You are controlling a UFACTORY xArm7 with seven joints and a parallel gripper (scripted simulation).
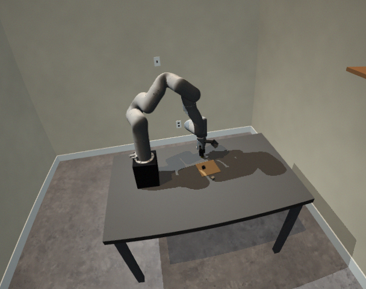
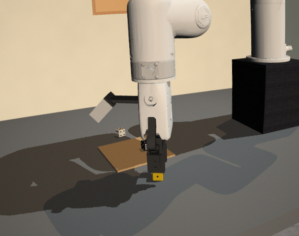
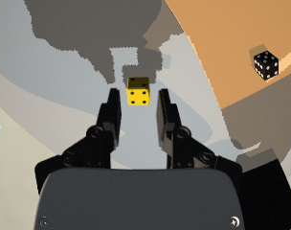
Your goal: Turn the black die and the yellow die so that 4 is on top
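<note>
Now: the yellow die 4 cm below my hand. The rest, counted from my hand: tan mat: 1 cm behind, 13 cm to the right, 4 cm below; black die: 4 cm behind, 13 cm to the right, 3 cm below; white die: 2 cm behind, 25 cm to the right, 4 cm below.
</note>
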